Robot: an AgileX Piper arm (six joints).
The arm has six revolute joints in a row. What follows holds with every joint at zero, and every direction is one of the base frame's. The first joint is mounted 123.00 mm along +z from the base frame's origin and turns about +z. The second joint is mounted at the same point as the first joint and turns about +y. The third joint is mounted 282.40 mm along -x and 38.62 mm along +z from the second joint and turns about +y. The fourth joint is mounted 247.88 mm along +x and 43.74 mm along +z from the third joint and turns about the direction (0.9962, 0, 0.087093). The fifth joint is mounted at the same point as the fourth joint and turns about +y. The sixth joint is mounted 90.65 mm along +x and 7.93 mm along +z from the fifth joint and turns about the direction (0.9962, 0, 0.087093). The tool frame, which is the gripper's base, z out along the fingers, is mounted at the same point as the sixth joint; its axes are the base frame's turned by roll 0.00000, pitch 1.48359 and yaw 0.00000 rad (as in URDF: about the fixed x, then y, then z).
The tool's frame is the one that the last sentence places.
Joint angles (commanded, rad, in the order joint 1, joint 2, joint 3, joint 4, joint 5, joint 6), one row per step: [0.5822 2.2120 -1.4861 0.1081 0.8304 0.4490]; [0.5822 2.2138 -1.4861 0.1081 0.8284 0.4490]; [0.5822 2.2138 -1.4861 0.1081 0.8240 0.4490]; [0.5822 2.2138 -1.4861 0.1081 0.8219 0.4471]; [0.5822 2.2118 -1.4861 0.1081 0.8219 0.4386]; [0.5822 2.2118 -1.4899 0.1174 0.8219 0.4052]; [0.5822 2.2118 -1.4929 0.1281 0.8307 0.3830]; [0.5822 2.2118 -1.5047 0.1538 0.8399 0.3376]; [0.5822 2.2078 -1.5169 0.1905 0.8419 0.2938]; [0.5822 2.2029 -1.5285 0.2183 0.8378 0.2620]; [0.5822 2.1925 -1.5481 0.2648 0.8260 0.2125]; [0.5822 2.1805 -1.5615 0.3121 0.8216 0.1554]
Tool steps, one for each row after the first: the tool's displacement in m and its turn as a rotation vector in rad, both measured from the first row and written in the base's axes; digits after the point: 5 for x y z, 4 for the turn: [0.00013 0.00007 -0.00074 0.0000 -0.0002 -0.0002]; [0.00048 0.00026 -0.00070 0.0022 -0.0040 -0.0006]; [0.00064 0.00036 -0.00068 0.0031 -0.0061 0.0011]; [0.00068 0.00038 0.00016 0.0038 -0.0088 0.0096]; [0.00107 0.00138 0.00108 0.0106 -0.0123 0.0371]; [0.00058 0.00198 0.00174 0.0144 -0.0054 0.0535]; [0.00118 0.00453 0.00452 0.0323 -0.0029 0.0843]; [0.00211 0.00810 0.00936 0.0638 -0.0068 0.1066]; [0.00368 0.01128 0.01454 0.0922 -0.0191 0.1217]; [0.00668 0.01668 0.02454 0.1424 -0.0474 0.1428]; [0.00788 0.02100 0.03396 0.1874 -0.0682 0.1720]
